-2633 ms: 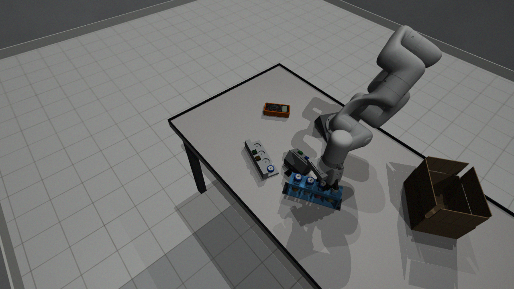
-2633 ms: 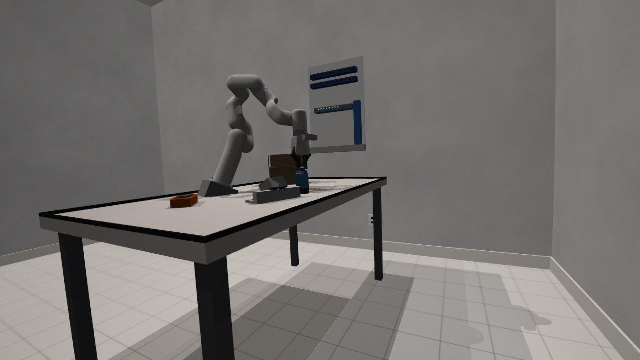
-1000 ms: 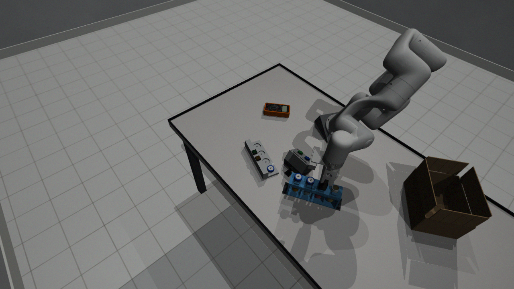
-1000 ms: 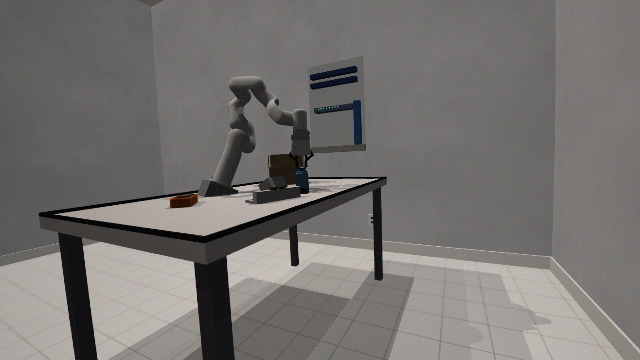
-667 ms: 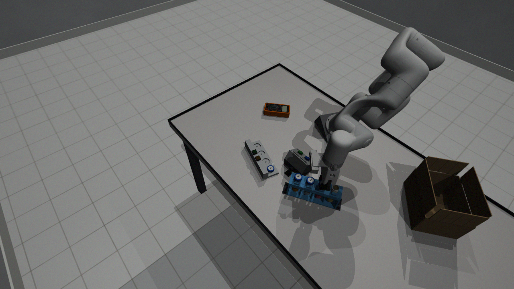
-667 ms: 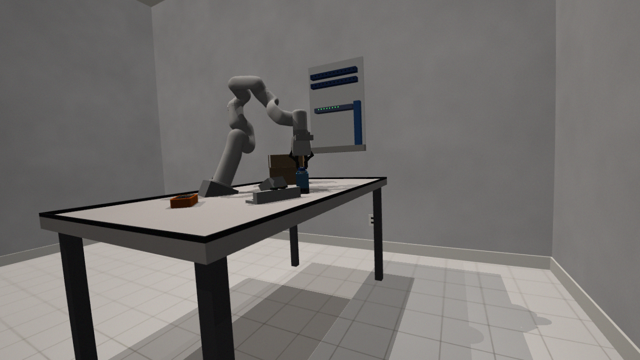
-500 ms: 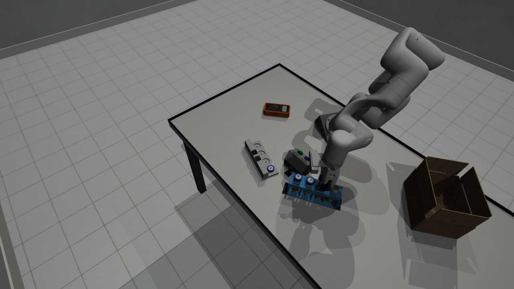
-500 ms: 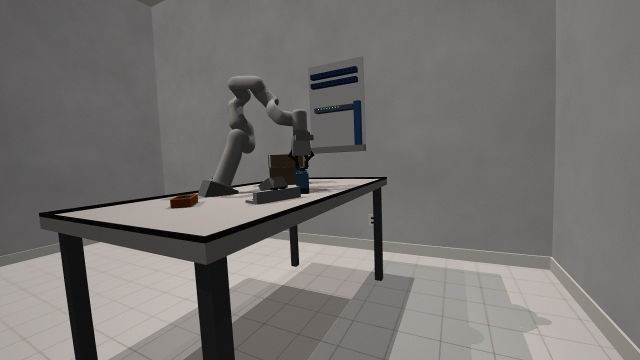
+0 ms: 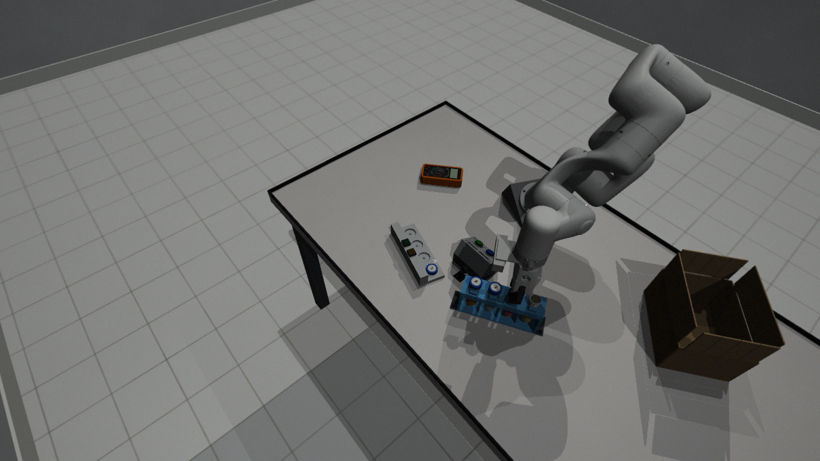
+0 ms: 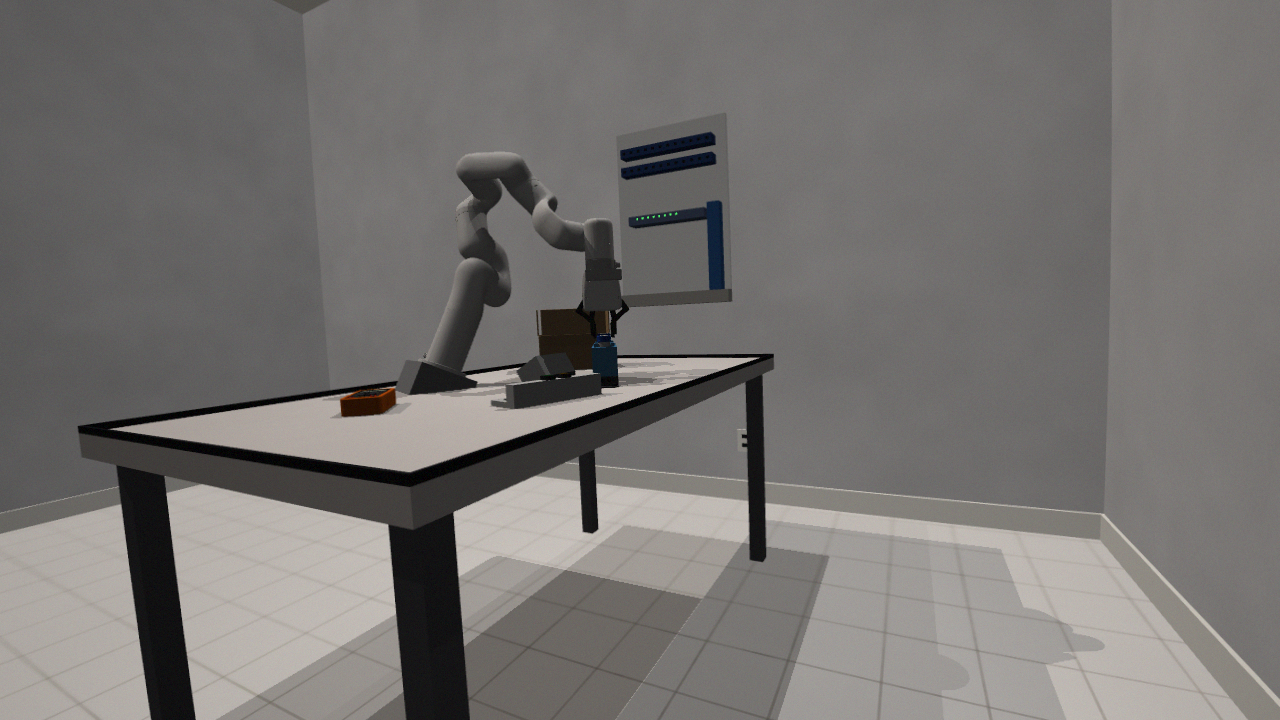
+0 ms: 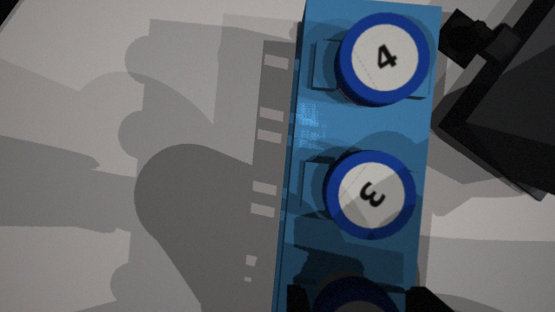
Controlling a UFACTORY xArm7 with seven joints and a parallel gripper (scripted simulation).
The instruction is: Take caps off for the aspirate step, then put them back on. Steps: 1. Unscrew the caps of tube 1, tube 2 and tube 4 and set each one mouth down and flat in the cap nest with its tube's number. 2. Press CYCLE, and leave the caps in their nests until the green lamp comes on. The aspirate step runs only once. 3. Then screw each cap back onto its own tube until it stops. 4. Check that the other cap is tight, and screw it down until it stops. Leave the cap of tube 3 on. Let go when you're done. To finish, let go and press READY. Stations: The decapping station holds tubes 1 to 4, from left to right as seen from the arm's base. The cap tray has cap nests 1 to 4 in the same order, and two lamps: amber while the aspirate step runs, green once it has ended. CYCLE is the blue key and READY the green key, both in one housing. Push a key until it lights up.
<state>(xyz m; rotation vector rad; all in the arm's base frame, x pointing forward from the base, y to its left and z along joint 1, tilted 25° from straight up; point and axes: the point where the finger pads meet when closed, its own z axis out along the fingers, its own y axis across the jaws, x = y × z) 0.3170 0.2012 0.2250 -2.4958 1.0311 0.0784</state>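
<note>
Now: hand 20 mm above the cap 2. Round my hand: cap 3 (30 mm ahead, 40 mm to the right, 20 mm below); blue key (50 mm behind, 170 mm to the right, 70 mm below); cap 4 (70 mm ahead, 80 mm to the right, 20 mm below).
</note>
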